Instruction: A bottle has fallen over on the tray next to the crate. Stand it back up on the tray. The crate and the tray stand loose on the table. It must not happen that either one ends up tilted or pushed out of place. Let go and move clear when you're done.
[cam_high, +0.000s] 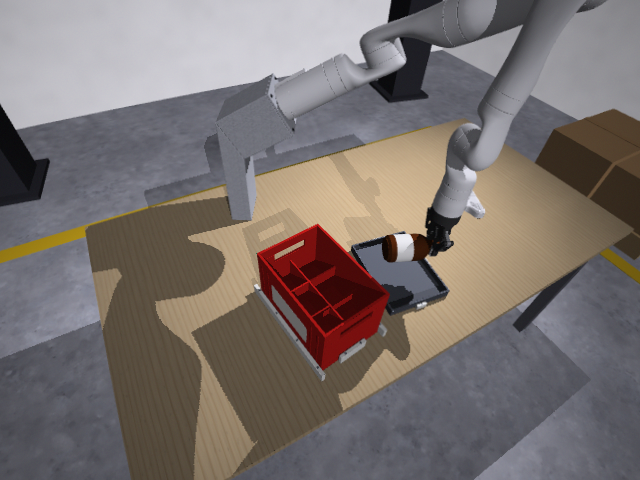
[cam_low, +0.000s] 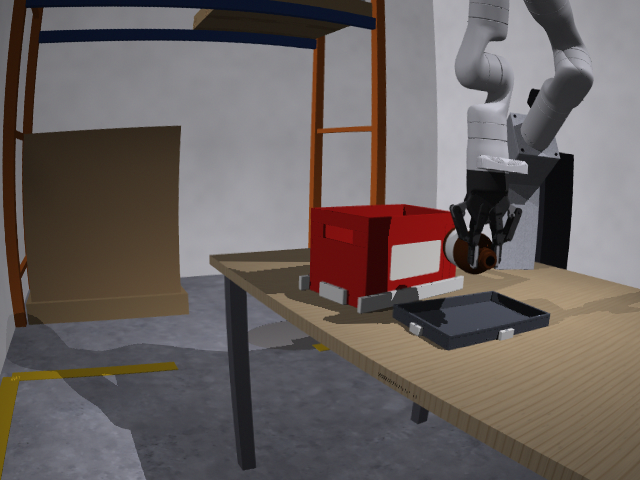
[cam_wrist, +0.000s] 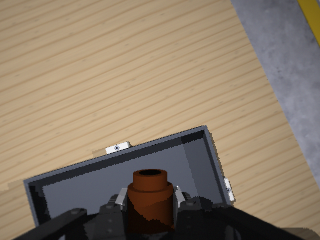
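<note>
The brown bottle lies 5 cm to the right of my hand and 1 cm behind it. Round my hand: dark grey tray (12 cm below, 6 cm to the right, 3 cm behind); then red crate (33 cm to the right, 5 cm below, 2 cm ahead).
</note>
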